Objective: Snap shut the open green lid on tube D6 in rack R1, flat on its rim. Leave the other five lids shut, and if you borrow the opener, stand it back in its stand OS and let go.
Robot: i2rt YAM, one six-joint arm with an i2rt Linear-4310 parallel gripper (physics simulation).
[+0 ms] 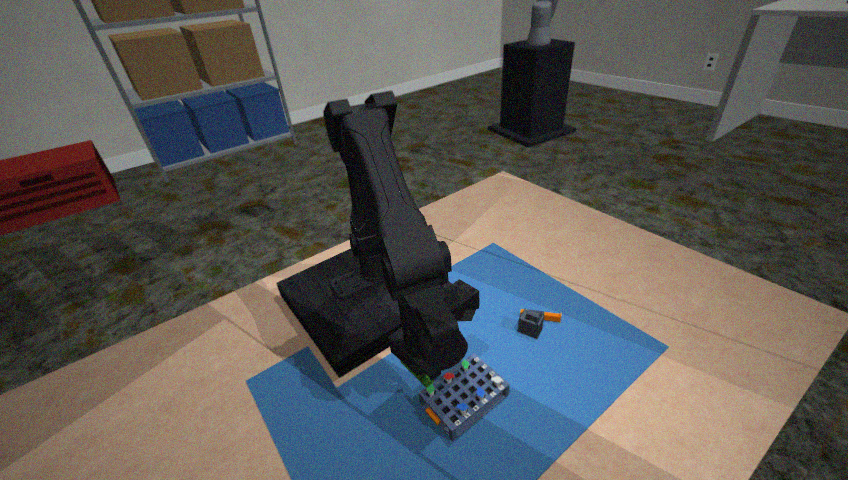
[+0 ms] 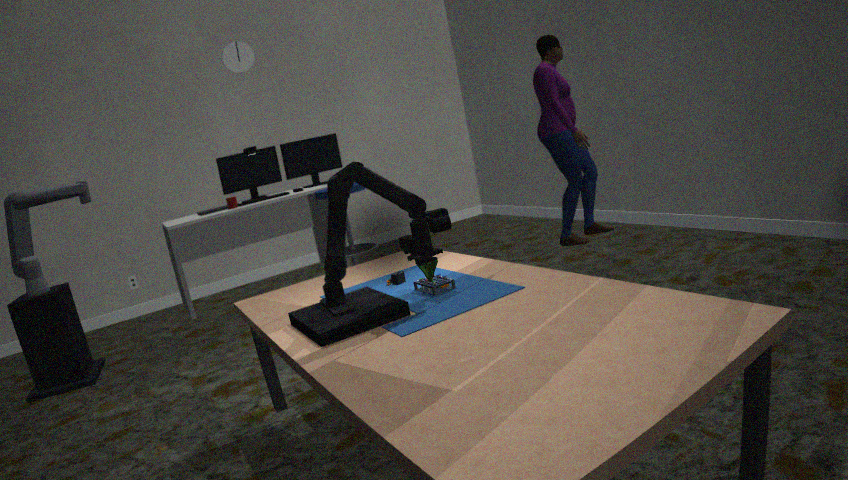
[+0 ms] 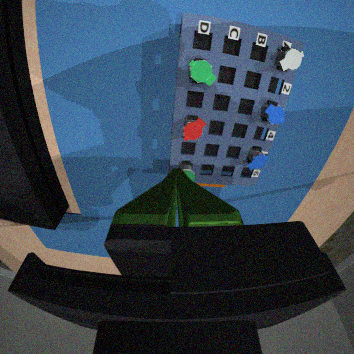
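Where they show: gripper, fingertip midpoint: (image 1: 428, 384) (image 2: 430, 281) (image 3: 176, 174); arm's base, origin of the base link: (image 1: 376, 275) (image 2: 337, 306).
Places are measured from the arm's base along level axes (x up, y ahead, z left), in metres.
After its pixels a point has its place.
Observation:
The rack R1 (image 1: 476, 418) @(x -0.038, y 0.383, z -0.001 m) (image 3: 219, 29) @(x -0.010, y 0.316, z 0.057 m) stands on the blue mat. Tube D6's green lid (image 1: 429, 389) @(x 0.003, y 0.320, z -0.051 m) (image 3: 189, 175) @(x 0.003, y 0.322, z -0.046 m) is at the rack's corner, partly hidden by the fingertips; whether it is flat on its rim I cannot tell. My gripper (image 2: 429, 279) @(x 0.004, y 0.312, z -0.047 m) (image 3: 176, 174) @(x 0.004, y 0.312, z -0.047 m) is shut and empty, its green fingertips pointing down at or close by D6. The other lids look shut from above: green D2 (image 3: 202, 72) @(x 0.002, y 0.311, z 0.028 m), red D4 (image 3: 194, 129) @(x 0.002, y 0.316, z -0.009 m), white A1 (image 3: 292, 59) @(x 0.002, y 0.365, z 0.054 m), blue A3 (image 3: 275, 114) @(x 0.002, y 0.369, z 0.017 m) and blue A5 (image 3: 257, 161) @(x 0.002, y 0.373, z -0.022 m). The dark stand (image 1: 530, 324) @(x -0.007, y 0.298, z 0.189 m) has the orange opener (image 1: 552, 317) @(x -0.028, y 0.295, z 0.253 m) at it.
The blue mat (image 1: 571, 380) @(x -0.040, y 0.413, z 0.182 m) (image 2: 493, 288) @(x -0.040, y 0.467, z -0.180 m) lies on the wooden table (image 1: 684, 410) @(x -0.043, y 0.545, z 0.290 m) (image 2: 535, 368) @(x -0.043, y 0.231, z -0.745 m). The black arm base (image 2: 351, 315) @(x -0.001, y 0.008, z -0.130 m) stands at the mat's edge. An orange strip (image 1: 432, 415) @(x -0.017, y 0.351, z -0.065 m) (image 3: 212, 185) @(x -0.016, y 0.353, z -0.067 m) shows at the rack's row 6 end. A person (image 2: 556, 113) stands beyond the table.

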